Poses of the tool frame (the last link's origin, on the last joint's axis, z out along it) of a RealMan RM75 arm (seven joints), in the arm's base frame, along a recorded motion.
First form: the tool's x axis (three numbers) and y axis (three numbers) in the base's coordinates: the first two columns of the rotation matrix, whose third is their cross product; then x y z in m.
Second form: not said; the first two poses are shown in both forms.
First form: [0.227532 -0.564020 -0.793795 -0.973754 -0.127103 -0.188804 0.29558 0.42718 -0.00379]
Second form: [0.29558 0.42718 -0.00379 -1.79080 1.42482 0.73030]
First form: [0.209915 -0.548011 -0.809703 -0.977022 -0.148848 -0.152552 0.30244 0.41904 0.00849]
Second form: [0.30244 0.41904 0.00849 -1.79578 1.42235 0.78962]
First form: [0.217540 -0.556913 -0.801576 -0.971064 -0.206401 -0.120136 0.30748 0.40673 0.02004]
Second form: [0.30748 0.40673 0.02004 -1.85740 1.41223 0.83193]
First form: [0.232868 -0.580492 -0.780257 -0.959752 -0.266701 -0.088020 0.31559 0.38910 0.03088]
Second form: [0.31559 0.38910 0.03088 -1.93725 1.40826 0.85695]
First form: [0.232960 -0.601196 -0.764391 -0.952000 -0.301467 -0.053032 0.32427 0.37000 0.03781]
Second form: [0.32427 0.37000 0.03781 -1.98937 1.41933 0.87995]
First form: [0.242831 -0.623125 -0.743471 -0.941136 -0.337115 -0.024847 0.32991 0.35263 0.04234]
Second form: [0.32991 0.35263 0.04234 -2.04798 1.42492 0.89145]
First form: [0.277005 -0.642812 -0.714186 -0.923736 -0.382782 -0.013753 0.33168 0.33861 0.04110]
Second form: [0.33168 0.33861 0.04110 -2.12371 1.40993 0.88087]
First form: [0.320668 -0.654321 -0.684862 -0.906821 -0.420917 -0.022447 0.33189 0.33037 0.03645]
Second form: [0.33189 0.33037 0.03645 -2.18835 1.38317 0.84918]
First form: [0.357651 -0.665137 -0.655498 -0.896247 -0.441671 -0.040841 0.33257 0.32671 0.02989]
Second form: [0.33257 0.32671 0.02989 -2.23200 1.36484 0.80231]
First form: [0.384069 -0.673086 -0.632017 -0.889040 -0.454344 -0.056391 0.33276 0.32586 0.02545]
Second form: [0.33276 0.32586 0.02545 -2.26101 1.35257 0.76300]
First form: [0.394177 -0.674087 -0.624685 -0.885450 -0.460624 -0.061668 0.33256 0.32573 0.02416]
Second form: [0.33256 0.32573 0.02416 -2.27180 1.34548 0.75133]
